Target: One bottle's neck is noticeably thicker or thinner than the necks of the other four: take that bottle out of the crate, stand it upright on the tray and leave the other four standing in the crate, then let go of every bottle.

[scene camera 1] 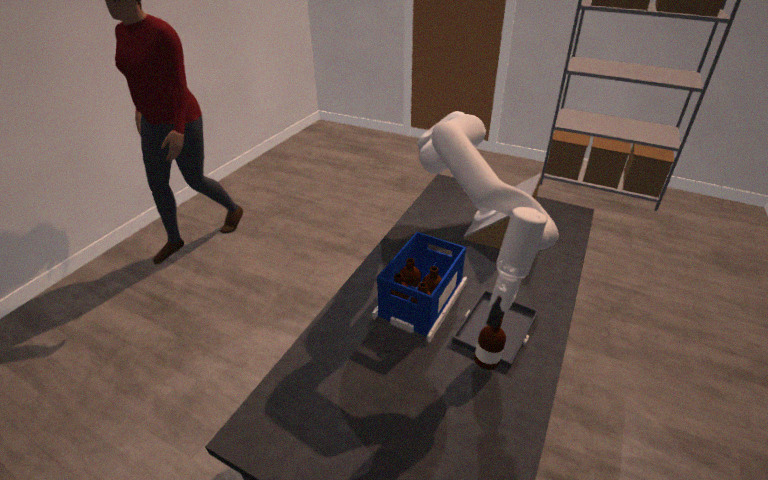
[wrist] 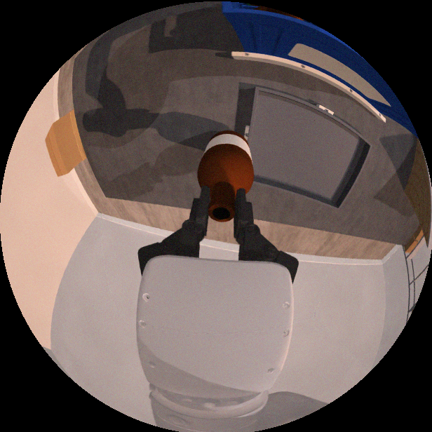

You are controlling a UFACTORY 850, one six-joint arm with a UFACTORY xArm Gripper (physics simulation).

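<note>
My gripper is shut on the neck of a brown bottle with a white label. The bottle is about upright. Its base shows at the front edge of the grey tray in the scene view, and just left of the tray in the wrist view. I cannot tell the exact gap under the base. The blue crate holds several brown bottles, with necks and shoulders showing, among them one bottle at the back left and another bottle at the right. Their lower parts are hidden by the crate walls.
The crate stands left of the tray on the dark table, with a pale rail along its tray side. The tray has low raised rims. A person is beyond the table's left side. A shelf rack stands behind.
</note>
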